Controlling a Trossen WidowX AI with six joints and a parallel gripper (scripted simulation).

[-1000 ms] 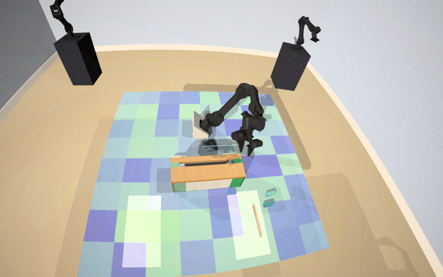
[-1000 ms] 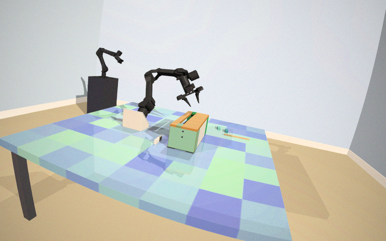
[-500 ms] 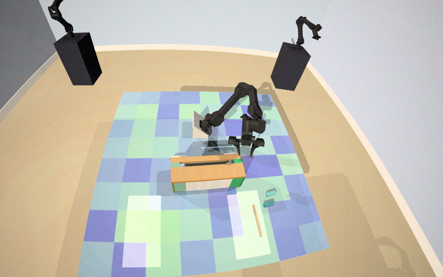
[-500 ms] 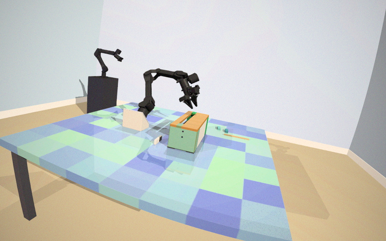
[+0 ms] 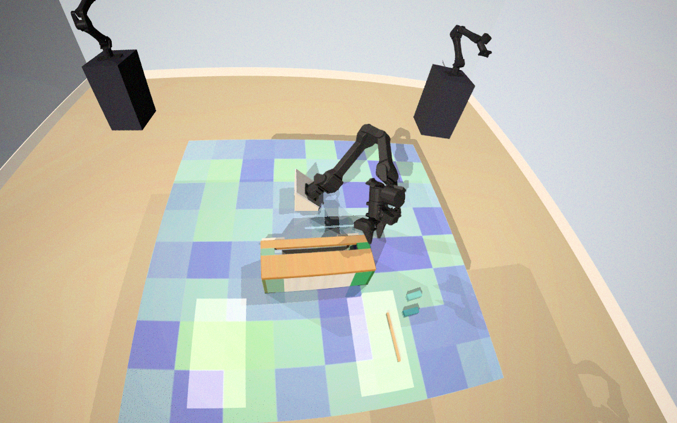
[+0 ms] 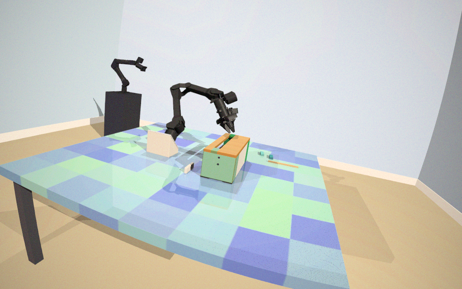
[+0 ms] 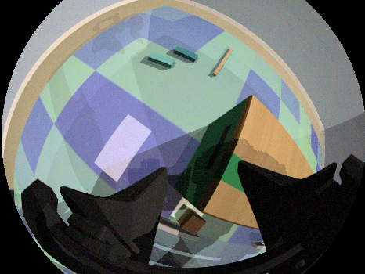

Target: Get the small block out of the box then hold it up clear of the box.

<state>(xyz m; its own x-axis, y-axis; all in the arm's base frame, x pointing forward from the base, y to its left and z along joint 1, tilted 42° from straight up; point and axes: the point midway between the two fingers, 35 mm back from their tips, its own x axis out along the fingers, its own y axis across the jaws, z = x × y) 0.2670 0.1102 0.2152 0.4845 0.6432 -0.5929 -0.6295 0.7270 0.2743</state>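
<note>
The small block is 7 cm behind my gripper tip, 8 cm to the right of it and 12 cm below it. Round my gripper tip: box: 2 cm ahead, 21 cm to the right, 7 cm below; then thin stick: 32 cm ahead, 7 cm to the left, 13 cm below.
</note>
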